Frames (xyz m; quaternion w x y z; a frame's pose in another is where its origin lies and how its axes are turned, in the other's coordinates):
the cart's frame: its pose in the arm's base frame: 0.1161 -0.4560 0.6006 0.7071 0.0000 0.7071 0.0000
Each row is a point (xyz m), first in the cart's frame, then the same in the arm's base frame.
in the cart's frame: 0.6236 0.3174 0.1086
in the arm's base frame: 0.2247 -0.1386 -0.0230
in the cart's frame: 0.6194 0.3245 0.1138
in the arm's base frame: 0.2299 -0.1315 -0.0188
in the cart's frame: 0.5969 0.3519 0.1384
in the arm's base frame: 0.2545 -0.1041 0.0037
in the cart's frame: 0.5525 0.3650 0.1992
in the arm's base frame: 0.3153 -0.0910 0.0481
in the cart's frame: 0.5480 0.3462 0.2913
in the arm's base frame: 0.4074 -0.1098 0.0526
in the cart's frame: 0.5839 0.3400 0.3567
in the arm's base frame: 0.4728 -0.1160 0.0167
